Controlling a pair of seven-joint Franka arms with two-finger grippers.
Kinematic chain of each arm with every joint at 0, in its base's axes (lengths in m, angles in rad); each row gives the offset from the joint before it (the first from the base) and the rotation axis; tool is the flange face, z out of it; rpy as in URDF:
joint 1: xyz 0 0 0.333 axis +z
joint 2: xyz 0 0 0 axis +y
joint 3: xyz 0 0 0.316 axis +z
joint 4: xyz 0.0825 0 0 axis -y
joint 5: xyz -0.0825 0 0.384 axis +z
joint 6: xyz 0 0 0 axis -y
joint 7: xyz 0.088 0 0 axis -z
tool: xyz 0 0 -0.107 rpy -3.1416 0 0
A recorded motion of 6 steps. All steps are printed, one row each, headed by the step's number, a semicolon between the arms.
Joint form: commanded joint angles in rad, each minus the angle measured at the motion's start. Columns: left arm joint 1, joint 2, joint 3, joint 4, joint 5, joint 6, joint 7; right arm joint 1, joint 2, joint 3, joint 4, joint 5, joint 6, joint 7.
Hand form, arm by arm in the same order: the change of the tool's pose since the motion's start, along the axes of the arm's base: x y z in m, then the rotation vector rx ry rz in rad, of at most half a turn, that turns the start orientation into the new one. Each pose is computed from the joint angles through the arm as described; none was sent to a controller.
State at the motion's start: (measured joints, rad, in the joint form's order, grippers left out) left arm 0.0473 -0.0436 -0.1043 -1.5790 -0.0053 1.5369 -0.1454; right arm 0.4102 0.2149 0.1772 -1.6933 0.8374 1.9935 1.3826
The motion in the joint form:
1: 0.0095 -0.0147 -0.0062 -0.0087 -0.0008 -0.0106 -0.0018; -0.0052 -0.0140 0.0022 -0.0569 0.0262 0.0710 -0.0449
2: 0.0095 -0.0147 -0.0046 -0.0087 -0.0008 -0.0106 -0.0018; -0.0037 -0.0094 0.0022 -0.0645 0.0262 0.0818 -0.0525
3: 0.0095 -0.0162 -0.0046 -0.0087 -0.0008 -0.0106 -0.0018; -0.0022 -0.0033 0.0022 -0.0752 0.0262 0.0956 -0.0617
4: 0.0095 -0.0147 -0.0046 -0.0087 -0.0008 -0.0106 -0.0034; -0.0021 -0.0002 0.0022 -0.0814 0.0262 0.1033 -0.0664
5: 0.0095 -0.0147 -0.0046 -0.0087 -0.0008 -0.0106 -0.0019; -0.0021 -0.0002 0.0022 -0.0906 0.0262 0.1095 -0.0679
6: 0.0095 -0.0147 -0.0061 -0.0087 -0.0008 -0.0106 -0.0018; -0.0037 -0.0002 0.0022 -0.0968 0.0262 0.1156 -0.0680
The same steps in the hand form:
1: -0.0057 0.0014 0.0028 0.0014 0.0047 0.0051; 0.0006 -0.0074 -0.0143 0.0137 -0.0306 -0.0311
2: -0.0056 0.0023 0.0028 0.0013 0.0046 0.0067; 0.0010 -0.0073 -0.0203 0.0103 -0.0327 -0.0319
3: -0.0061 0.0023 0.0036 0.0013 0.0031 0.0067; 0.0014 -0.0075 -0.0287 0.0050 -0.0342 -0.0336
4: -0.0056 0.0023 0.0028 0.0013 0.0046 0.0083; 0.0018 -0.0080 -0.0332 0.0019 -0.0348 -0.0355
5: -0.0056 0.0023 0.0028 0.0013 0.0046 0.0068; 0.0012 -0.0090 -0.0374 -0.0025 -0.0325 -0.0385
6: -0.0057 0.0015 0.0028 0.0013 0.0047 0.0052; 0.0016 -0.0105 -0.0401 -0.0055 -0.0317 -0.0441

